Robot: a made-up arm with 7 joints. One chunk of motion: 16 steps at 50 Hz.
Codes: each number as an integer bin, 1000 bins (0 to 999) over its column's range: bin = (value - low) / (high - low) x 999, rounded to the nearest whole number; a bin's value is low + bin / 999 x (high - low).
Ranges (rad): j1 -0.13..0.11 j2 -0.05..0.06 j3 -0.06..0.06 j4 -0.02..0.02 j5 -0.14..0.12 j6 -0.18..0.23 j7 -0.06..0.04
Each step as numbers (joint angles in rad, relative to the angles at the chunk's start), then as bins.
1 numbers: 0.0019 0.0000 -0.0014 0.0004 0.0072 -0.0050 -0.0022
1 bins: 549 454 488 509 566 426 577
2 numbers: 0.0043 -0.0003 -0.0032 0.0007 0.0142 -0.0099 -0.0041
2 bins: 559 451 473 517 592 414 558
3 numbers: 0.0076 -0.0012 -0.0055 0.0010 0.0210 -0.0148 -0.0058
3 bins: 573 443 454 524 619 403 541
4 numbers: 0.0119 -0.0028 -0.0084 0.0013 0.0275 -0.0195 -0.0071
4 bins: 591 429 430 532 644 391 528
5 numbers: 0.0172 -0.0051 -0.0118 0.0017 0.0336 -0.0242 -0.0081
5 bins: 613 408 401 542 667 380 518
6 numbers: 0.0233 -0.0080 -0.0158 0.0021 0.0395 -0.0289 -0.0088
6 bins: 638 381 368 552 690 368 511
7 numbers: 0.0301 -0.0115 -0.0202 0.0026 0.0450 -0.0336 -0.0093
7 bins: 666 350 331 564 711 357 506
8 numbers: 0.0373 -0.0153 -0.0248 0.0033 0.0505 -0.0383 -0.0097
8 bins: 696 315 293 582 732 345 502
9 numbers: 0.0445 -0.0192 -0.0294 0.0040 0.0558 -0.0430 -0.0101
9 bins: 726 280 255 599 752 334 499
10 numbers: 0.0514 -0.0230 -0.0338 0.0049 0.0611 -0.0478 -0.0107
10 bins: 755 245 218 622 773 322 493
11 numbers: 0.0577 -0.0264 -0.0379 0.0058 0.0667 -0.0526 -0.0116
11 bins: 781 214 184 644 794 310 484
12 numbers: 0.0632 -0.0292 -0.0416 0.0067 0.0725 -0.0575 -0.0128
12 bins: 804 189 153 667 816 298 472
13 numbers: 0.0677 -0.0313 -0.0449 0.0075 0.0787 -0.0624 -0.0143
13 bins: 823 170 126 687 840 287 457
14 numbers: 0.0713 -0.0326 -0.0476 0.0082 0.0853 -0.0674 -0.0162
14 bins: 838 158 103 704 866 274 438
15 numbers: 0.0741 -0.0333 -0.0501 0.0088 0.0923 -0.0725 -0.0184
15 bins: 850 152 82 719 893 262 416
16 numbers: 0.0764 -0.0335 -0.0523 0.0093 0.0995 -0.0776 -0.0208
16 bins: 859 150 64 732 920 250 392
